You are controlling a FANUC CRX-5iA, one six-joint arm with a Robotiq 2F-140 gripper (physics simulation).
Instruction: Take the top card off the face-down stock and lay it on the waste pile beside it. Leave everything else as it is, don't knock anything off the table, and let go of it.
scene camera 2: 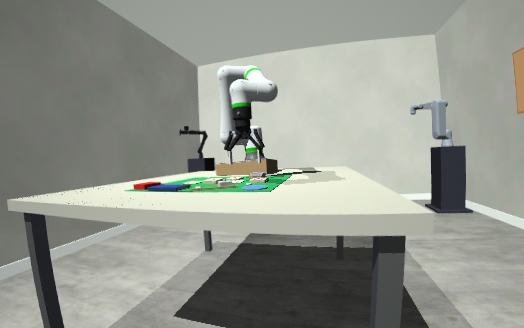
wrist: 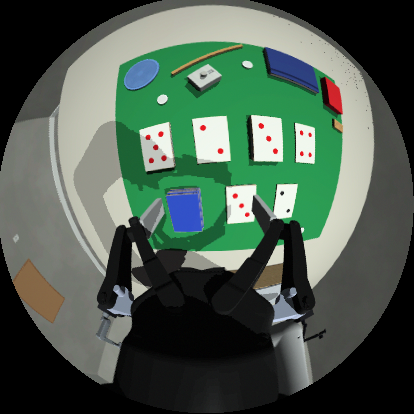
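The face-down stock [scene camera 2: 257, 174] [wrist: 185, 212] is a blue-backed stack on the green mat [scene camera 2: 278, 183] [wrist: 300, 107], with its upper edges slightly staggered. The waste pile beside it appears to be the white face-up card with three red pips [wrist: 241, 204], right of the stock in the wrist view. I cannot tell its height. My gripper [scene camera 2: 245, 161] [wrist: 206, 203] is wide open and empty, above the mat's robot side. In the wrist view the left fingertip shows left of the stock and the right fingertip overlaps the three-pip card's right edge.
Face-up cards with five [wrist: 156, 146], two [wrist: 211, 140], three [wrist: 266, 139] and four [wrist: 305, 143] red pips form a row. A black-pip card [wrist: 285, 201] lies right of the waste. A grey box [wrist: 204, 77], blue disc [wrist: 141, 74], stick, blue slab [wrist: 291, 70] and red block [wrist: 332, 95] lie farther off.
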